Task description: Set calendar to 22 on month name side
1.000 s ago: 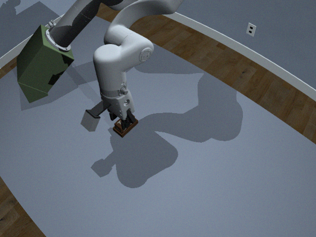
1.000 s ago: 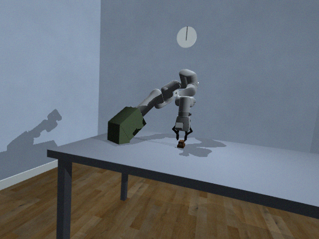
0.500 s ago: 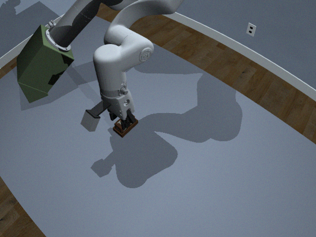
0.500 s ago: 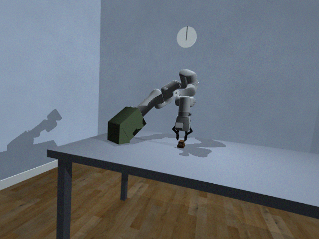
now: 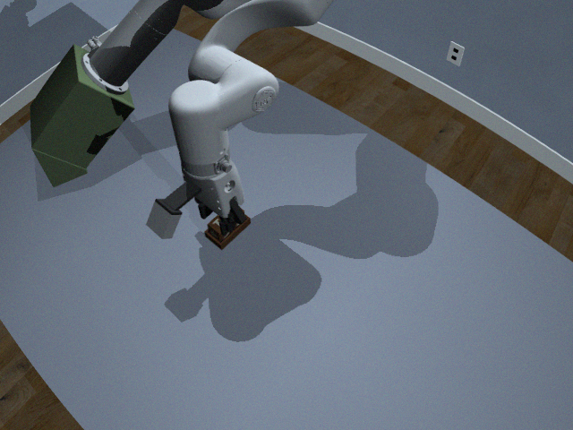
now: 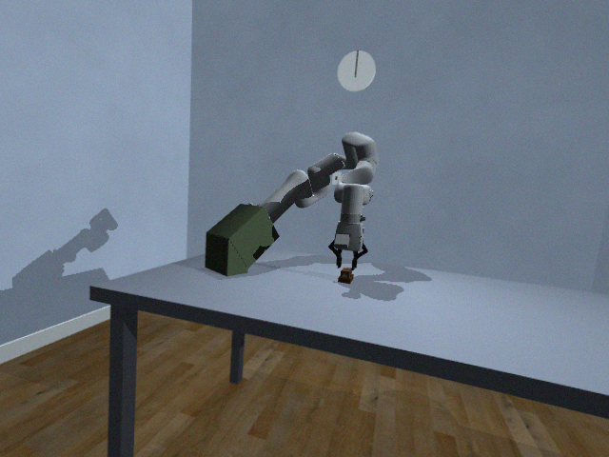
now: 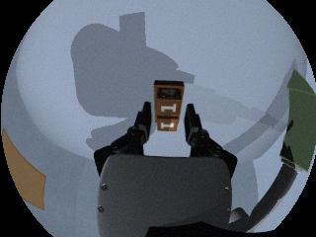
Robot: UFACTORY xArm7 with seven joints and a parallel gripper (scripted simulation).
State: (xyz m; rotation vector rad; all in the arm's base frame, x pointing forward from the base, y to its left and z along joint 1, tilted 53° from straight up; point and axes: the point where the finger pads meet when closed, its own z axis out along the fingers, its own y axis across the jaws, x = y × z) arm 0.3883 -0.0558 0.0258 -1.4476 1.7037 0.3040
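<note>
Now: the brown cube 4 cm below my hand and 3 cm to the left of it. Round my hand: brown tray 6 cm below, 2 cm to the left.
</note>
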